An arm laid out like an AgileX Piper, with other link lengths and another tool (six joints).
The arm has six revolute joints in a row. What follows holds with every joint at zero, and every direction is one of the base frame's.
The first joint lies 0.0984 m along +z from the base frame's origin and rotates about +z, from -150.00 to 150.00 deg.
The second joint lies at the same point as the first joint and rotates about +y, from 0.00 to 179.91 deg.
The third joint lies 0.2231 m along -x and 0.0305 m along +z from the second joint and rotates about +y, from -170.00 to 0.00 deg.
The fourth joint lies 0.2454 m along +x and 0.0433 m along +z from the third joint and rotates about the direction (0.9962, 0, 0.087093), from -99.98 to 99.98 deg.
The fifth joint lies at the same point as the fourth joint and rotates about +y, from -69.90 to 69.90 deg.
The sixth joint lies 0.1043 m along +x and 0.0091 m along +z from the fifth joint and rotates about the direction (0.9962, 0, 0.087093), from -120.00 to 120.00 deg.
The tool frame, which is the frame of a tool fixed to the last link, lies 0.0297 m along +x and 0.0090 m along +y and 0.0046 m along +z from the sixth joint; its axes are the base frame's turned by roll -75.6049, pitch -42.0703 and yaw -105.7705 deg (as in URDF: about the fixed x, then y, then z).
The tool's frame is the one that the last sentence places.
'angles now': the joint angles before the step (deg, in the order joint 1, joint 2, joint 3, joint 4, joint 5, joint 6). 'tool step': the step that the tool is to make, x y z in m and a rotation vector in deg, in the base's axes. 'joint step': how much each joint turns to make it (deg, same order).
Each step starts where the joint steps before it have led.
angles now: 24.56 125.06 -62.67 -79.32 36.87 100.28
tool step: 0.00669 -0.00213 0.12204 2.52 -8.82 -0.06
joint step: -0.46 -21.13 0.39 12.44 4.11 -17.48
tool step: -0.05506 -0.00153 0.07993 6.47 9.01 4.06
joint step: 0.00 -20.36 0.17 31.61 10.34 -34.90
